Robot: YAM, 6 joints.
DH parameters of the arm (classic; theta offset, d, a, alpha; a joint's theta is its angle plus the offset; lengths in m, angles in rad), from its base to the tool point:
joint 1: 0 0.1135 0.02 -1.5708
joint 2: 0 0 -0.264 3.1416
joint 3: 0.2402 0 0.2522 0
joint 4: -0.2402 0 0.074 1.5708
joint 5: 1.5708 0 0 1.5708
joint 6: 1.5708 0.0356 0 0
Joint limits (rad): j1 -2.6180..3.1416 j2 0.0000..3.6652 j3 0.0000..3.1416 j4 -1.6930..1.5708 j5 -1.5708..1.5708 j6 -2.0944..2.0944
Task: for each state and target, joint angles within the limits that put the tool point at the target. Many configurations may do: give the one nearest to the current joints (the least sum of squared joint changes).
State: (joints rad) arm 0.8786 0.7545 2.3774 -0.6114 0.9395 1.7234
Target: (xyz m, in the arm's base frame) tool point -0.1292 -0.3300 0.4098
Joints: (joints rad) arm 1.1127 0.0829 2.0974 -1.0020 1.0049 1.7234
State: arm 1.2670 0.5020 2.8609 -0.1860 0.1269 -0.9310
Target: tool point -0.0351 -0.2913 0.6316
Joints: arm 1.4332 0.8094 2.6680 -0.2497 0.1465 -0.9310
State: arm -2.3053 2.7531 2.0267 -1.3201 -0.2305 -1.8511
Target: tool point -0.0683 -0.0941 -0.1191
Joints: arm -2.2634 3.2305 1.1636 -1.4005 -0.2130 -1.8511
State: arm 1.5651 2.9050 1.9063 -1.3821 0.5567 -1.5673
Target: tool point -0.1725 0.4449 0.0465
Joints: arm 1.9791 2.7142 2.1729 -1.2641 0.5411 -1.5673
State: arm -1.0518 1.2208 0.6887 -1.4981 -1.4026 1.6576
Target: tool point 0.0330 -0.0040 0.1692
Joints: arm -1.1164 0.5875 0.3438 -1.6930 -0.9004 1.6576
